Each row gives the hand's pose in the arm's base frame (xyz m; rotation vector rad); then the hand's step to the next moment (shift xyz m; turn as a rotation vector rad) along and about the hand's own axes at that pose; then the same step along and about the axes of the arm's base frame.
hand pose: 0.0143 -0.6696 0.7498 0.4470 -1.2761 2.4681
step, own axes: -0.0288 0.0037 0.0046 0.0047 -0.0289 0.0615
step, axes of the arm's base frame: 0.0249 -0.0099 -0.0122 0.0157 -0.0343 0.0567
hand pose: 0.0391 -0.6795 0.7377 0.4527 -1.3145 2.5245
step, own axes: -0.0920 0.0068 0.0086 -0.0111 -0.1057 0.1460
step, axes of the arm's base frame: 0.0833 -0.0186 -0.0361 0.0713 -0.0626 0.1537
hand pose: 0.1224 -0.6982 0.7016 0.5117 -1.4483 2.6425
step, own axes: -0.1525 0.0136 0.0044 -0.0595 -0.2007 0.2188
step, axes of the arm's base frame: 0.1414 0.0018 -0.0590 0.1569 -0.0670 0.2502
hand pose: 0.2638 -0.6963 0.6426 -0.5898 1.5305 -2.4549
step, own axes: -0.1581 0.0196 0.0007 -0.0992 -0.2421 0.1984
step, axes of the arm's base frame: 0.1421 0.0478 -0.0539 0.1861 -0.0174 0.2700
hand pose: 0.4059 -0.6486 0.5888 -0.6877 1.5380 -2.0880
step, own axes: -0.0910 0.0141 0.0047 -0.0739 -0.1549 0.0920
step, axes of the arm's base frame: 0.0742 0.0494 -0.0237 0.1050 0.0210 0.1626
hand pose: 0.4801 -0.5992 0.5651 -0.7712 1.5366 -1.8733
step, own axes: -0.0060 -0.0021 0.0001 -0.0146 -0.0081 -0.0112
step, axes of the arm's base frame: 0.0039 0.0048 0.0017 0.0006 0.0194 0.0051
